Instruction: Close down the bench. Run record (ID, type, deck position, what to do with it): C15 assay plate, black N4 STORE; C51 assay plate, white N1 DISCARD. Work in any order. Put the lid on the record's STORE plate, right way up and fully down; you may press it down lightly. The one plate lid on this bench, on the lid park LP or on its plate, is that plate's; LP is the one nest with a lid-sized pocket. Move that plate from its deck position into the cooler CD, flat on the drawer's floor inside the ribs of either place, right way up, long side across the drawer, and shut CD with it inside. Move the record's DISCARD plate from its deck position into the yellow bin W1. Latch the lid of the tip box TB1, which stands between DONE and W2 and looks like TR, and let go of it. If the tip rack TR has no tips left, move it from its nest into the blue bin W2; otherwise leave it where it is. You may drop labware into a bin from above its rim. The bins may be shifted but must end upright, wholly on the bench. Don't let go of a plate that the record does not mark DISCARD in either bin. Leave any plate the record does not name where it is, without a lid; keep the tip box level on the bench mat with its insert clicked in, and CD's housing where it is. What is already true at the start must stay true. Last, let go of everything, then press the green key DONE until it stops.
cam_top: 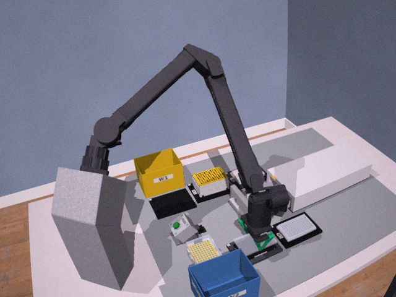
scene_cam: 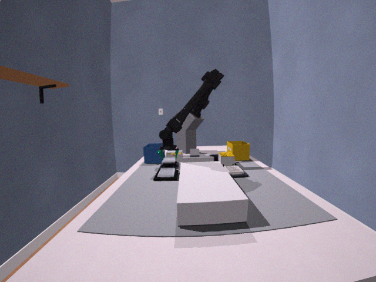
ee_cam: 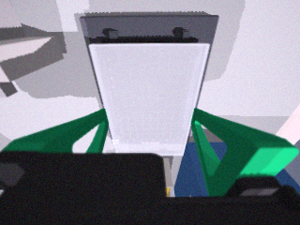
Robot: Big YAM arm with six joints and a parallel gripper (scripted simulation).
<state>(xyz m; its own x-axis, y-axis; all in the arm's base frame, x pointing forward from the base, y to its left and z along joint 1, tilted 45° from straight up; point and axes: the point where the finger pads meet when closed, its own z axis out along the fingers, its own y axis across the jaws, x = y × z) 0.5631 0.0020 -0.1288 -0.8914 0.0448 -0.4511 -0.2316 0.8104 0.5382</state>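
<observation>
Right now my hand is right at the clear plate lid. Also, from my hand: blue bin W2 (140 mm behind, 170 mm to the right, 10 mm below); then black plate (30 mm below); then tip box TB1 (180 mm behind, 20 mm to the right, 10 mm below).
</observation>
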